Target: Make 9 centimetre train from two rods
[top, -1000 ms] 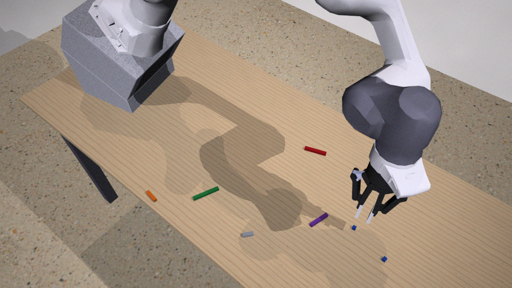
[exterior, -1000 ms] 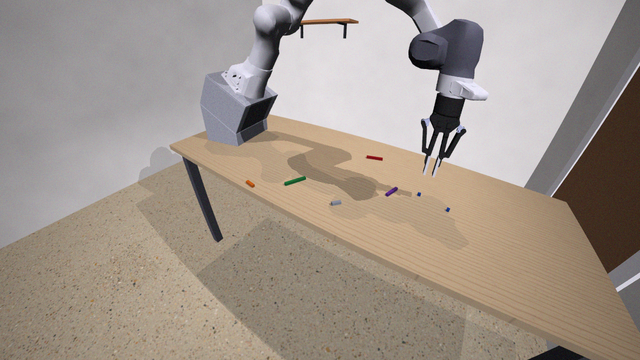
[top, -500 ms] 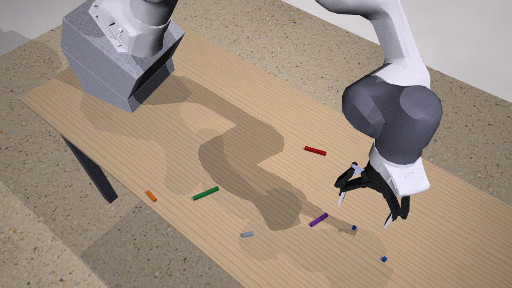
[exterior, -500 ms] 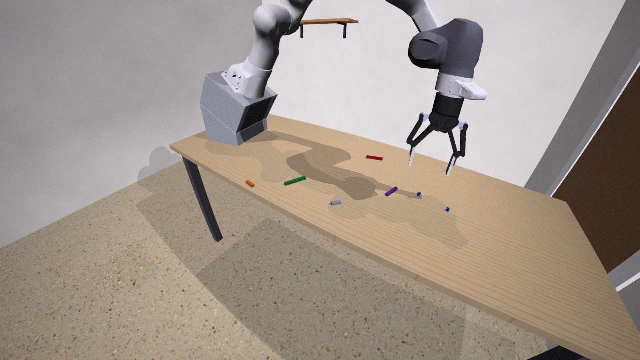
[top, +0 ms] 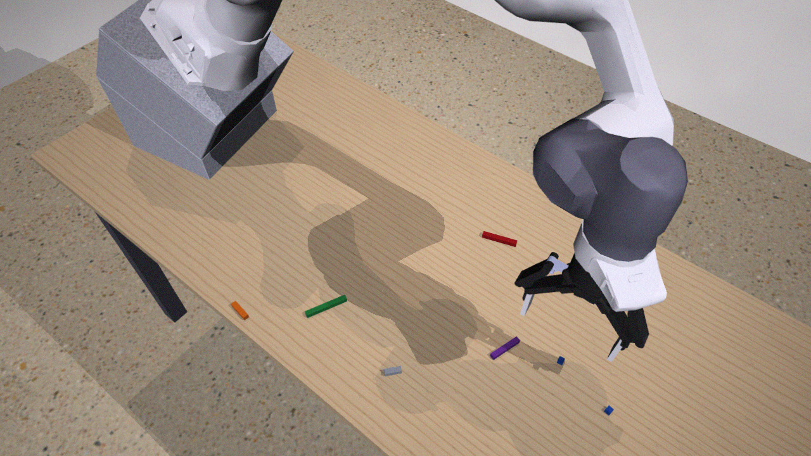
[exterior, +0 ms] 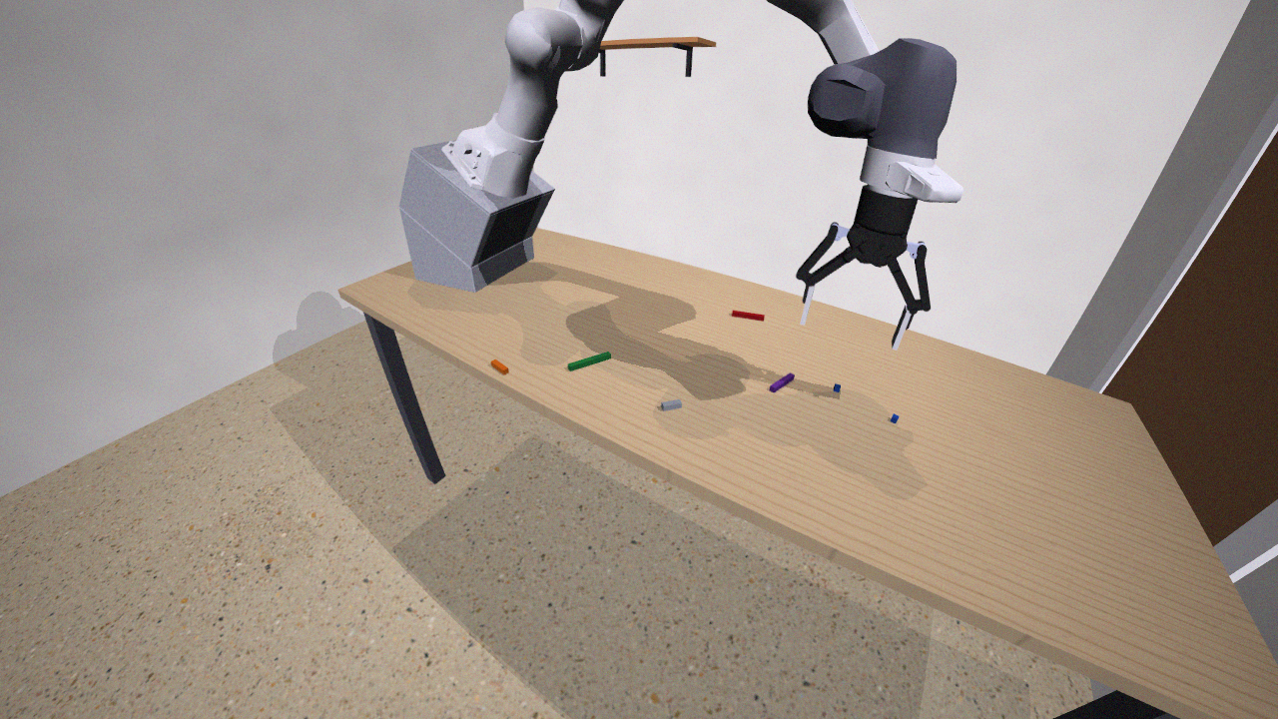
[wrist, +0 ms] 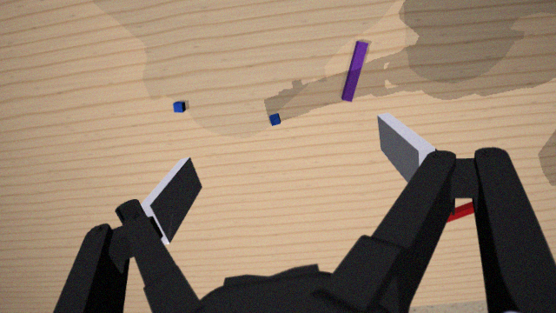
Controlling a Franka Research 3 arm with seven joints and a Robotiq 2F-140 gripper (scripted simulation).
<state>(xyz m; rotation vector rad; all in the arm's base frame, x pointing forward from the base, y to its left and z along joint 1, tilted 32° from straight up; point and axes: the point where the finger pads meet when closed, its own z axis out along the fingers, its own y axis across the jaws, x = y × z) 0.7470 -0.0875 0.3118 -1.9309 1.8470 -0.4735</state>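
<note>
The green rod lies 39 cm behind my hand, 15 cm to the right of it and 12 cm below it. The rest, counted from my hand: red rod: 21 cm behind, 17 cm to the left, 12 cm below; purple rod: 8 cm behind, 3 cm to the right, 12 cm below; grey rod: 22 cm behind, 18 cm to the right, 12 cm below.
</note>
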